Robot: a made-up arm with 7 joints. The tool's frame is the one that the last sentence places. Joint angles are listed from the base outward.
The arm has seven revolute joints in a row. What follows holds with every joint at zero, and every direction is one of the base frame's. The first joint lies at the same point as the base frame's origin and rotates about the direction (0, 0.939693, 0.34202). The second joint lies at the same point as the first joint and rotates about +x. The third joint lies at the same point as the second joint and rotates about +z. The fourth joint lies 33.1 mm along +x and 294.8 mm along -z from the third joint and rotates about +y. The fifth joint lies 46 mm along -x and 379.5 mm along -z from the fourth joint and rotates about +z. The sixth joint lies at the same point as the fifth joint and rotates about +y. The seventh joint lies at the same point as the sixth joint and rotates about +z. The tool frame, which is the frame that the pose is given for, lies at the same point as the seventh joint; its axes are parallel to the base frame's.
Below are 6 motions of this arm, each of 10 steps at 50 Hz.
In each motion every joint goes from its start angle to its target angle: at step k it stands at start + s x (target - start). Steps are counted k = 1, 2, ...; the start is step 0. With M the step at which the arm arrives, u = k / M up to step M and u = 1 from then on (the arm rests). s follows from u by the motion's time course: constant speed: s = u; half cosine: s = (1 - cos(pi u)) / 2; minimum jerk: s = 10 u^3 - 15 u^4 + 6 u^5.
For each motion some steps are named. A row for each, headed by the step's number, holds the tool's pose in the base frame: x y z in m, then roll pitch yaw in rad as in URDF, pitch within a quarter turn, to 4 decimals.
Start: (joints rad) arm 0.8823 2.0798 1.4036 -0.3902 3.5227 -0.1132 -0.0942
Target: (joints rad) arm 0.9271 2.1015 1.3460 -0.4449 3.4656 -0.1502 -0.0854
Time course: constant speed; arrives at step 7
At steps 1, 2, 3, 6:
1: 0.2025 0.5479 0.3415 -2.1633 0.4925 2.3732
2: 0.2079 0.5460 0.3410 -2.1519 0.4731 2.3832
3: 0.2132 0.5440 0.3403 -2.1410 0.4535 2.3928
6: 0.2292 0.5382 0.3376 -2.1105 0.3941 2.4193

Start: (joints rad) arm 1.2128 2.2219 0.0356 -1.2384 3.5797 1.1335 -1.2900
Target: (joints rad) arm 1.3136 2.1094 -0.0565 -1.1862 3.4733 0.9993 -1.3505
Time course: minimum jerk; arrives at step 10
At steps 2, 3, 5, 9, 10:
2: 0.2666 0.5168 -0.1341 -0.5925 -0.3846 0.1957
3: 0.2553 0.5227 -0.1370 -0.5648 -0.3743 0.1992
5: 0.2184 0.5401 -0.1453 -0.4765 -0.3387 0.2092
9: 0.1621 0.5615 -0.1542 -0.3491 -0.2791 0.2215
10: 0.1611 0.5618 -0.1543 -0.3469 -0.2780 0.2217

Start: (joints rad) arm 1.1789 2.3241 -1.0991 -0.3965 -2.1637 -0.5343 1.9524
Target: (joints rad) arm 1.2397 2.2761 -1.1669 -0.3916 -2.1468 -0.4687 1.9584
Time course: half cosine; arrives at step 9
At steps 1, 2, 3, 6, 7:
1: 0.1598 0.6184 0.2235 -2.4038 0.4691 2.7053
2: 0.1567 0.6195 0.2227 -2.3954 0.4643 2.7151
3: 0.1521 0.6211 0.2214 -2.3827 0.4569 2.7301
6: 0.1345 0.6268 0.2170 -2.3367 0.4282 2.7857
7: 0.1298 0.6282 0.2160 -2.3249 0.4203 2.8003

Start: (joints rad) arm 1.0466 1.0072 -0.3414 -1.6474 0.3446 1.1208 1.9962
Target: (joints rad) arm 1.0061 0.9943 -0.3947 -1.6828 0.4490 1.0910 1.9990
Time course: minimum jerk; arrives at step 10
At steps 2, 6, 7, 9, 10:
2: -0.0905 0.2468 -0.4470 0.7001 -0.4478 1.4793
6: -0.0816 0.2294 -0.4524 0.6577 -0.3792 1.5428
7: -0.0794 0.2251 -0.4536 0.6486 -0.3618 1.5576
9: -0.0773 0.2207 -0.4547 0.6399 -0.3443 1.5721
10: -0.0771 0.2205 -0.4548 0.6394 -0.3433 1.5729

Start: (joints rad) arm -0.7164 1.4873 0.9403 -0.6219 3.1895 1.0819 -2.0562
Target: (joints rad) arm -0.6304 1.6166 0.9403 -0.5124 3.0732 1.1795 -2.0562
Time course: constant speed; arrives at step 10
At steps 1, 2, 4, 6, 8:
1: 0.1607 0.6064 0.2266 3.0312 0.1215 -2.9488
2: 0.1559 0.6078 0.2281 3.0174 0.1095 -2.9325
4: 0.1464 0.6104 0.2313 2.9893 0.0859 -2.9000
6: 0.1369 0.6126 0.2348 2.9602 0.0628 -2.8678
8: 0.1274 0.6144 0.2386 2.9301 0.0403 -2.8356

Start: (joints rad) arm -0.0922 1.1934 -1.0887 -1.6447 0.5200 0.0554 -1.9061
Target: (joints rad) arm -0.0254 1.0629 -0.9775 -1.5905 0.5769 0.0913 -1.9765
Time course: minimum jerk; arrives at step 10
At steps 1, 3, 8, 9, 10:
1: 0.2361 0.1482 -0.4386 0.5383 0.4181 -2.8070
3: 0.2374 0.1439 -0.4414 0.5479 0.4165 -2.7912
8: 0.2429 0.1239 -0.4550 0.5939 0.4014 -2.7063
9: 0.2431 0.1227 -0.4558 0.5966 0.4000 -2.7006
10: 0.2432 0.1225 -0.4560 0.5971 0.3998 -2.6996

